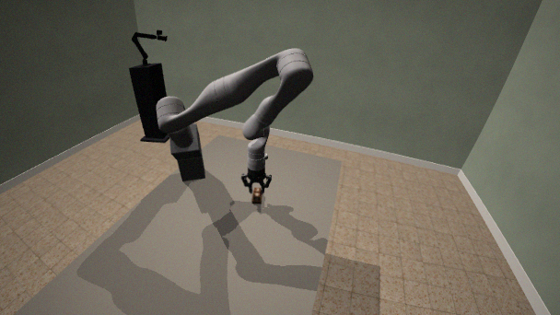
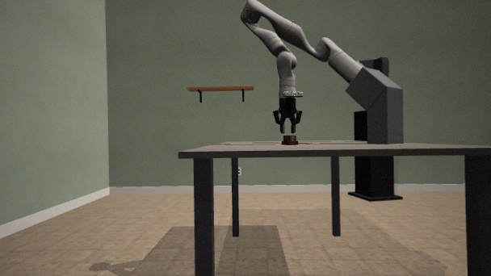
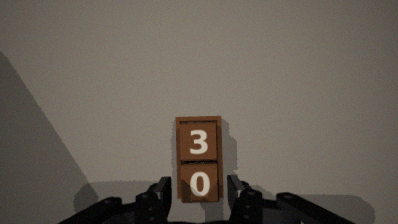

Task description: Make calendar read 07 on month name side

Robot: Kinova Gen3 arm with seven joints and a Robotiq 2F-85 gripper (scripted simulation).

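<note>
Now: the calendar tray 6 cm below my hand and 2 cm to the left of it.
</note>
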